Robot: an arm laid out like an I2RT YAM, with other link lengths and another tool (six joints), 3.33 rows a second.
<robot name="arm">
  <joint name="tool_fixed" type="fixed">
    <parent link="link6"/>
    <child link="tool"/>
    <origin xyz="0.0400 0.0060 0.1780" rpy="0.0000 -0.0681 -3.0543"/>
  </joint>
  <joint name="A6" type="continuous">
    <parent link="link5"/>
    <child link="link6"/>
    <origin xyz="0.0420 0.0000 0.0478" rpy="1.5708 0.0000 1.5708"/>
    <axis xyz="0 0 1"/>
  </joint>
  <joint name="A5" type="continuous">
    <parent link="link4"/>
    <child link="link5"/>
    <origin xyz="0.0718 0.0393 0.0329" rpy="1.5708 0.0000 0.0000"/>
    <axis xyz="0 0 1"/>
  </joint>
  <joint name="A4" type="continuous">
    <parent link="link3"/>
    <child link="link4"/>
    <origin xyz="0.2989 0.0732 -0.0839"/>
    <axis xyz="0 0 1"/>
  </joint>
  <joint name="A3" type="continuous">
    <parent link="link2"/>
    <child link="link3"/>
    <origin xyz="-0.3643 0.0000 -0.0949" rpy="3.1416 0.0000 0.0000"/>
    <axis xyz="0 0 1"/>
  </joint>
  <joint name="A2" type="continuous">
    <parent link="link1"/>
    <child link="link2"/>
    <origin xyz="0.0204 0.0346 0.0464" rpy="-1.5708 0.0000 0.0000"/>
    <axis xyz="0 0 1"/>
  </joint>
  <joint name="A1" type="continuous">
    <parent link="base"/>
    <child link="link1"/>
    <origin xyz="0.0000 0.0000 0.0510"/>
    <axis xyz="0 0 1"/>
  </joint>
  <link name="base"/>
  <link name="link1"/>
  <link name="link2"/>
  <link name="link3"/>
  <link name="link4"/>
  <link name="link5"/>
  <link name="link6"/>
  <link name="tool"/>
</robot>
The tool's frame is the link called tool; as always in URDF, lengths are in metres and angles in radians. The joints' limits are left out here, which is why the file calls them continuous.
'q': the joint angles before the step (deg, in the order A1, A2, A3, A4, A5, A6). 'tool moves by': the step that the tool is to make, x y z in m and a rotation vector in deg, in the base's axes. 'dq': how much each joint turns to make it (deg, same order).
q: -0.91 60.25 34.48 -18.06 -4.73 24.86
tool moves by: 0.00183 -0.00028 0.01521 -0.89 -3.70 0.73
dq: 0.07 -2.69 -0.59 1.53 0.07 -1.06
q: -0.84 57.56 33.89 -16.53 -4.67 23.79
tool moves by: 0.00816 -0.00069 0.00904 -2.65 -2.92 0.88
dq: 1.31 -0.50 -0.66 2.97 1.99 -1.79
